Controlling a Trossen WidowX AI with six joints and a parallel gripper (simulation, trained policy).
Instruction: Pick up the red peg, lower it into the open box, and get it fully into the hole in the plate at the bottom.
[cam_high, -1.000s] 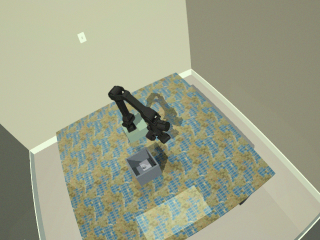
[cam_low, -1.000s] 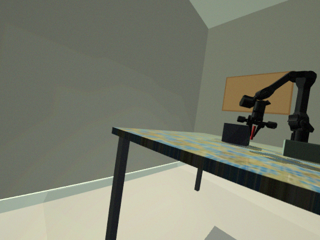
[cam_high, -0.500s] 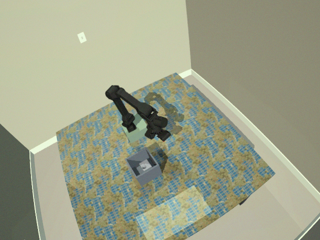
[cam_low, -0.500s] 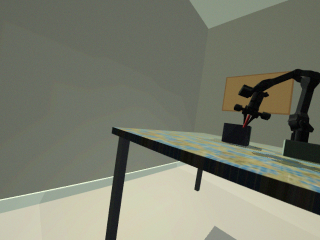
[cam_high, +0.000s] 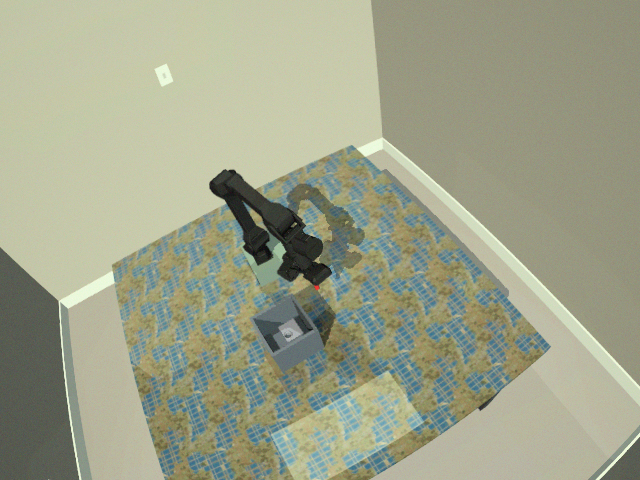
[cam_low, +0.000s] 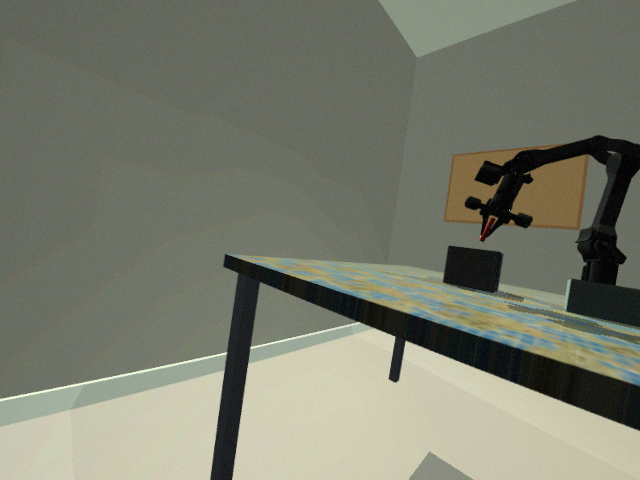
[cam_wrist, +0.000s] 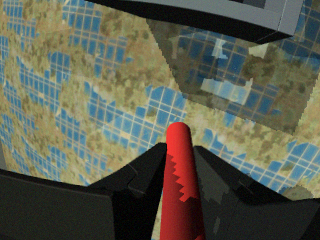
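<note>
Right now the light plate is 150 mm to the right of my gripper tip, 130 mm below it and 50 mm ahead of it. Also, from my gripper tip: red peg (20 mm above, 10 mm behind).
</note>
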